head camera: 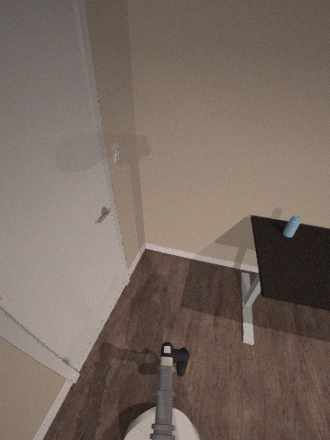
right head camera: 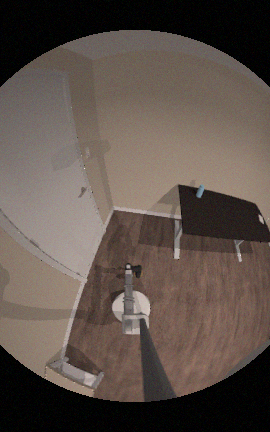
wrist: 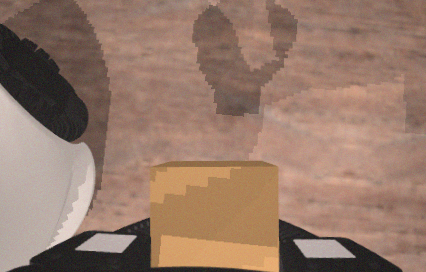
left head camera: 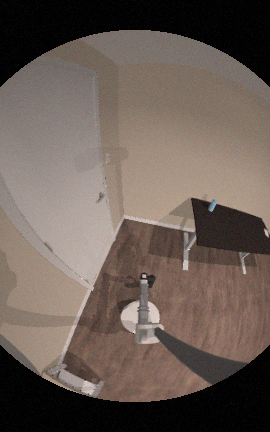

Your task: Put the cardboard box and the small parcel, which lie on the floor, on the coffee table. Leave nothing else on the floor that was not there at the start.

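Places are measured from the robot's base along level axes (x ahead, y left, z up), in centimetres.
Pixels of known places: gripper, fingertip midpoint: [wrist: 216, 232].
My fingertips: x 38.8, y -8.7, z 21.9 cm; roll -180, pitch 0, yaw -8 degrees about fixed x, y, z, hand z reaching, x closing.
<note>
For each thing: its top centre in the pictures, then the offset to it from my fingertips. Level surfaces: height alone.
- tan box, top centre: [wrist: 214, 263] dx +0.0, dy +0.1, dz +4.8 cm
- dark-topped table, surface height: dz +47.4 cm
- blue bottle, top centre: [head camera: 297, 217] [right head camera: 202, 185] [left head camera: 214, 199] dx +71.9, dy -77.3, dz +63.9 cm
- small white thing, top centre: [right head camera: 260, 218] [left head camera: 266, 232] dx +28.7, dy -185.8, dz +48.4 cm
A tan box [wrist: 214, 215] fills the space between the two fingers in the wrist view; a sliver of it shows in the head view. I cannot tell whether it is the cardboard box or the small parcel. My gripper [wrist: 216, 232] [head camera: 181, 370] [left head camera: 150, 281] [right head camera: 137, 271] is shut on it and holds it above the floor, close to my base. The other box or parcel does not show in these views. A dark-topped table [head camera: 295, 265] [left head camera: 220, 230] [right head camera: 215, 215] with white legs stands by the back wall; whether it is the coffee table is unclear.
A blue bottle [head camera: 291, 226] [left head camera: 212, 205] [right head camera: 200, 191] and a small white thing [left head camera: 266, 232] [right head camera: 261, 219] are on the dark table. A low whitish piece of furniture [left head camera: 75, 382] [right head camera: 77, 374] is at the lower left. A door [head camera: 50, 175] is at left. My base [wrist: 35, 190] shows beside the box.
</note>
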